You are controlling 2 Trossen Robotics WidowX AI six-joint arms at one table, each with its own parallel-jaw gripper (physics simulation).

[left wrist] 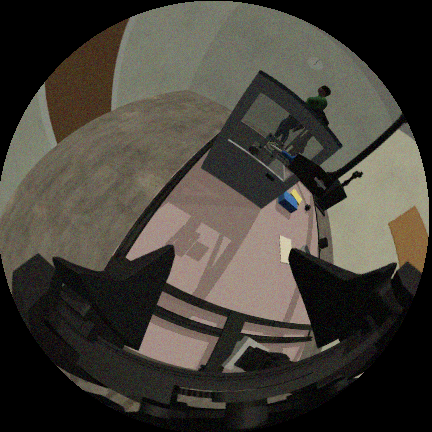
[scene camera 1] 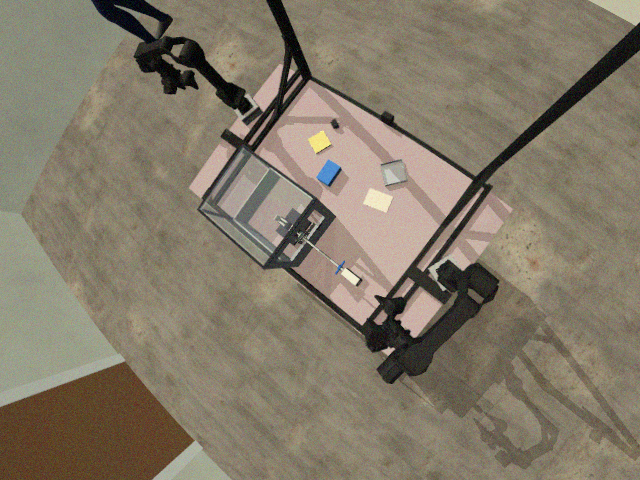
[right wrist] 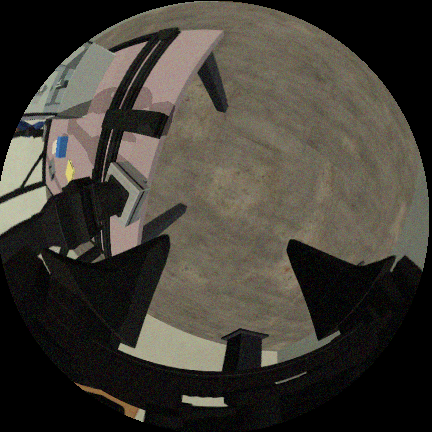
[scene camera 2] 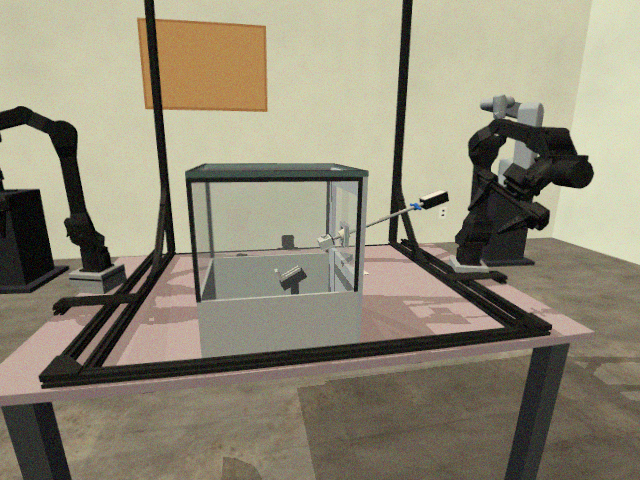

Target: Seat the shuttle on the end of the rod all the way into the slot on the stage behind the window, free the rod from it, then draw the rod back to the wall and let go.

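Places are measured from the left arm's base along level axes (x ahead, y left, z up), in centimetres.
Where they show: left gripper, between the fingertips: (left wrist: 233, 253) (scene camera 1: 371, 307) (scene camera 2: 482, 221); right gripper, between the fingertips: (left wrist: 289, 129) (scene camera 1: 191, 88) (right wrist: 231, 243); left arm's base, origin of its link: (left wrist: 248, 358) (scene camera 1: 447, 272) (right wrist: 42, 132) (scene camera 2: 468, 262); right arm's base, origin of its link: (scene camera 1: 244, 106) (right wrist: 114, 195) (scene camera 2: 97, 268).
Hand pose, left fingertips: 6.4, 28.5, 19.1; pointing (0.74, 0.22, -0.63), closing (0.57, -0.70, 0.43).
Observation:
Each offset is from my left fingertips to the top centre of the thing, as dx, dy, dz. "*": to the spot under its first point.
The rod (scene camera 1: 323, 253) (scene camera 2: 390, 217) passes through the window wall of the glass-topped box @(* +41.9, +25.0, -15.9) (scene camera 2: 279, 320). Its pale handle @(+11.3, -0.4, +6.7) (scene camera 1: 351, 275) (scene camera 2: 434, 199) and blue cross-piece @(* +15.7, +1.3, +3.7) (scene camera 1: 339, 267) (scene camera 2: 415, 206) are outside. A small pale block, seemingly the shuttle @(+35.3, +8.9, -2.6) (scene camera 2: 325, 242), is at the inner rod end, inside the box and above and apart from the dark tilted stage (scene camera 2: 292, 277). The slot is too small to make out. My left gripper (left wrist: 233, 253) is open and empty, beyond the handle's outer end, apart from it. My right gripper (right wrist: 231, 243) is open and empty, off the table beyond its arm's base.
A blue block @(+51.7, -12.3, -19.0) (scene camera 1: 328, 173) (left wrist: 288, 202), a yellow piece @(+66.5, -16.6, -21.9) (scene camera 1: 319, 141), a cream pad @(+31.3, -22.5, -22.7) (scene camera 1: 377, 200) and a grey tray lie on the pink table. Black frame beams (scene camera 2: 310, 352) edge it, with uprights (scene camera 2: 402, 103) rising at its far side. A person (left wrist: 317, 102) stands beyond the box.

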